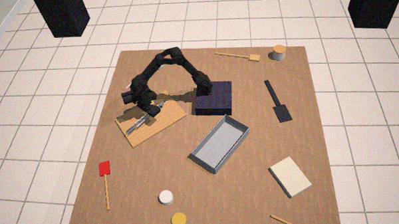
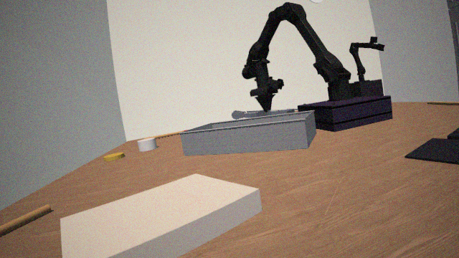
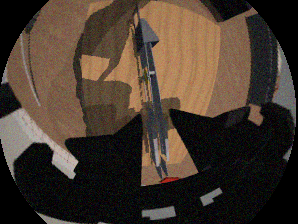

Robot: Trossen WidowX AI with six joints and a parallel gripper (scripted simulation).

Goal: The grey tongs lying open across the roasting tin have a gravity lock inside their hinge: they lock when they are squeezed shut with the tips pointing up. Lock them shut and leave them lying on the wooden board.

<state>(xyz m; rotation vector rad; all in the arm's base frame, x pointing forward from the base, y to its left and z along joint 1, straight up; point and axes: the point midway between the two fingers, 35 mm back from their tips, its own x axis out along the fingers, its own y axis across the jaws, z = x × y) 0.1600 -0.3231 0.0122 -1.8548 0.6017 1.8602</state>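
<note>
Right now the wooden board is 40 mm below my gripper tip. The rest, counted from my gripper tip: yellow disc (590 mm ahead, 250 mm to the left, 40 mm below); then red spatula (410 mm ahead, 170 mm to the right, 40 mm below); then grey roasting tin (420 mm to the left, 170 mm ahead, 20 mm below).
</note>
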